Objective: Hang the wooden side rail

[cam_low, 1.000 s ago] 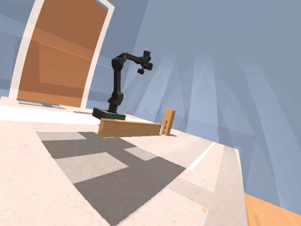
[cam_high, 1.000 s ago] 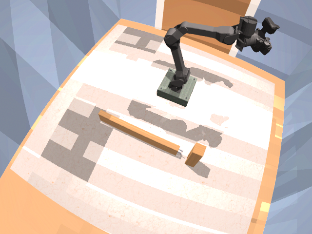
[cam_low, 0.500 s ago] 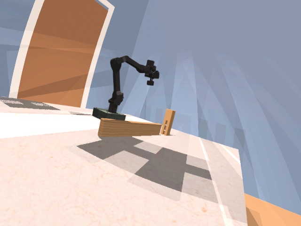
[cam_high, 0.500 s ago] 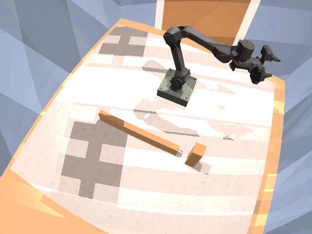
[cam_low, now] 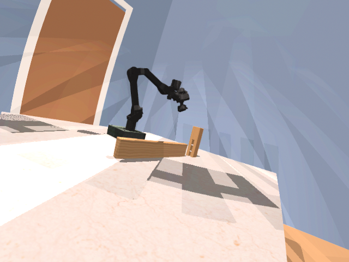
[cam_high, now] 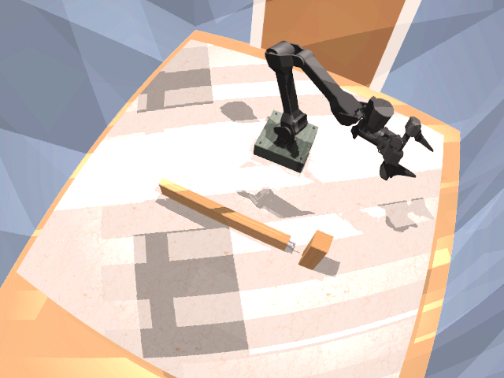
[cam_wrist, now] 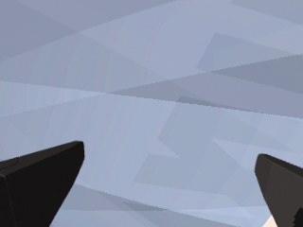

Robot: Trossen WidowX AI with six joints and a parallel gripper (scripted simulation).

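My gripper tip is now 270 mm short of the headboard post, 160 mm to the left of it and 260 mm above it.
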